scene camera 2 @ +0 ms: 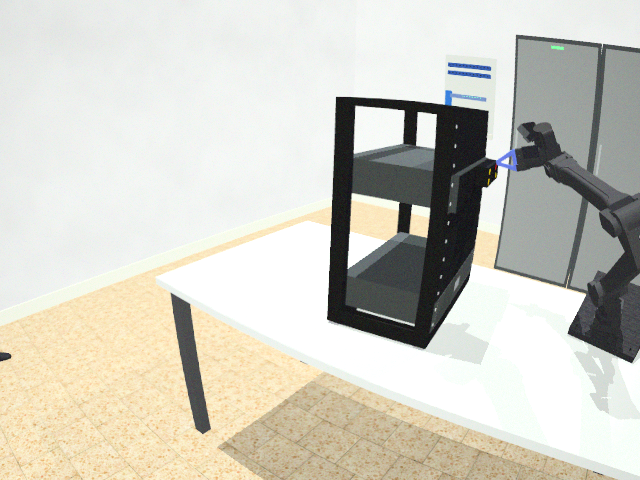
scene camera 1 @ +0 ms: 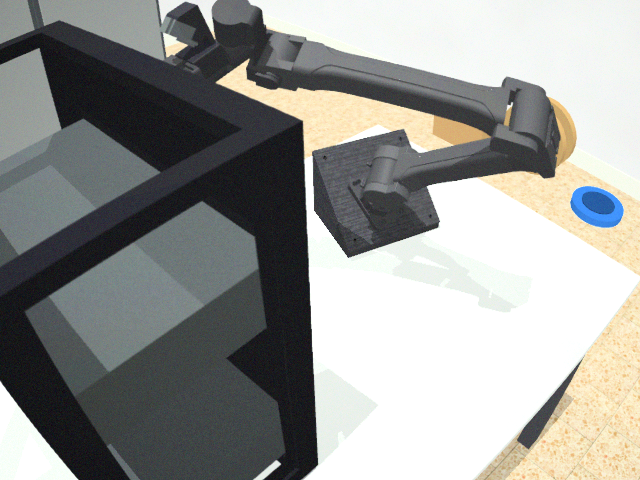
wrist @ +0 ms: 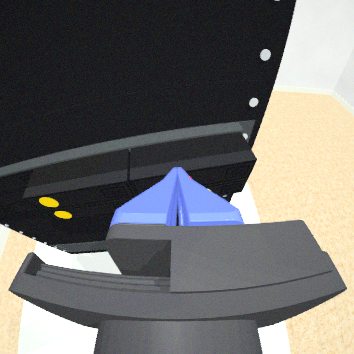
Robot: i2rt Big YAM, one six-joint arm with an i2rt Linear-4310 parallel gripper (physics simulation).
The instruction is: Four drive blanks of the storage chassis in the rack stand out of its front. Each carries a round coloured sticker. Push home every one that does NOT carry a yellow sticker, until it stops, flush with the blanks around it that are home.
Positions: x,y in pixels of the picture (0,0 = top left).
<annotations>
black rack: scene camera 2; scene camera 1; wrist 88,88
same spot on black rack: [scene camera 2: 411,278] = [scene camera 1: 207,420]
</annotations>
